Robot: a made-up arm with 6 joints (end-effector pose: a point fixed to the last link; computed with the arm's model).
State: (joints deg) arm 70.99 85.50 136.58 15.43 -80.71 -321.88
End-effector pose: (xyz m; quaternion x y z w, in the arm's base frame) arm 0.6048 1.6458 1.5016 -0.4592 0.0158 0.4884 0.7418
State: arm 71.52 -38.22 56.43 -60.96 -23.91 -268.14
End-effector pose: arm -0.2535 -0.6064 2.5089 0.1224 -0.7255 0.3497 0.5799
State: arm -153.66 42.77 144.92 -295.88 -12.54 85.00
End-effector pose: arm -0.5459 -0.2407 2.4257 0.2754 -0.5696 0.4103 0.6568
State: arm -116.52 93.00 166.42 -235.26 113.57 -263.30
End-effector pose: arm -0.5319 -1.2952 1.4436 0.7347 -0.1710 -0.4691 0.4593
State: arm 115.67 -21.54 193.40 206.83 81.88 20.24
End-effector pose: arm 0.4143 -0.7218 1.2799 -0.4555 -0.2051 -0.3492 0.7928
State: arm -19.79 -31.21 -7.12 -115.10 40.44 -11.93
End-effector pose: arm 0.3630 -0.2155 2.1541 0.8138 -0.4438 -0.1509 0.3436
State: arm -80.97 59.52 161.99 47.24 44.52 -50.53
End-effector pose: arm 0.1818 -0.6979 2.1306 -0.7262 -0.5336 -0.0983 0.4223
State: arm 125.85 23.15 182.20 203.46 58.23 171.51
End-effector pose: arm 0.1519 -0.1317 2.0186 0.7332 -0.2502 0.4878 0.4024
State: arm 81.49 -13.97 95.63 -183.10 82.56 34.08
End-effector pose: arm -0.0576 -0.3359 2.5598 0.7313 0.5736 0.3629 0.0669
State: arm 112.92 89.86 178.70 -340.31 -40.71 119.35
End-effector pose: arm -0.4462 1.1321 1.6679 -0.3916 -0.7162 0.0914 0.5704
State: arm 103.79 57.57 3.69 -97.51 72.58 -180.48
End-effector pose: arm -0.2795 1.6785 0.7597 -0.9284 -0.0968 0.2008 0.2972
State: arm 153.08 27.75 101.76 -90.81 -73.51 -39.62
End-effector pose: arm -0.7517 0.2355 2.5526 0.1235 -0.4669 -0.7267 0.4885
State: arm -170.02 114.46 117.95 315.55 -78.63 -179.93
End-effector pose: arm -1.9321 -0.4348 0.4412 -0.3117 0.7095 -0.2346 0.5869
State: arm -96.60 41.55 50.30 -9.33 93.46 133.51
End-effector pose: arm -0.2095 -1.6193 1.9738 0.5577 -0.2415 0.7142 0.3473
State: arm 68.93 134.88 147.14 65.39 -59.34 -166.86
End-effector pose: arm 0.7354 1.6130 0.3069 0.7465 0.1783 -0.0088 0.6410
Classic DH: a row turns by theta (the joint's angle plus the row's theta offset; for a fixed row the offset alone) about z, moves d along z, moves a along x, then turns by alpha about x. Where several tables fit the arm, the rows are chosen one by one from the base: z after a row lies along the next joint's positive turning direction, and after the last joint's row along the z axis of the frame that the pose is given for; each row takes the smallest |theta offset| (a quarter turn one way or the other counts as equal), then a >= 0, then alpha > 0; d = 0 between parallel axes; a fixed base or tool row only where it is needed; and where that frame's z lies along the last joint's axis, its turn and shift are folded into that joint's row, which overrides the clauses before.
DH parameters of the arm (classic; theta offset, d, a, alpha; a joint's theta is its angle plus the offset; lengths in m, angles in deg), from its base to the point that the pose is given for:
joint 1: 0 0.776 0.202 -90
joint 2: -90 0 1.065 180
joint 3: 0 0 0.152 -90
joint 4: 0 -0.785 0 90
joint 5: 0 0 0 -90
joint 6: 90 -0.136 0 90
tool (fixed): -90 0 0 0

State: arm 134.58 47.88 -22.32 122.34 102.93 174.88
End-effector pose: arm -1.0090 0.8643 0.8078 0.6321 -0.7682 -0.0666 0.0769
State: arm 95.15 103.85 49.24 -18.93 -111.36 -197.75
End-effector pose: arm -0.1925 1.6777 -0.0599 0.1197 0.0216 -0.7799 0.6139
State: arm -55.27 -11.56 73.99 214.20 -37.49 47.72
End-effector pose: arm -0.0540 0.1596 2.7267 0.0646 -0.5410 0.4383 0.7148
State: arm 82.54 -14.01 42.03 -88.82 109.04 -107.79
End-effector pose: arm 0.1573 0.2110 2.5100 -0.7754 0.2105 0.0059 0.5953
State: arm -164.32 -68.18 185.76 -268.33 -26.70 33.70
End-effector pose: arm 0.8401 0.2993 0.2582 0.3906 0.6688 -0.0211 0.6322
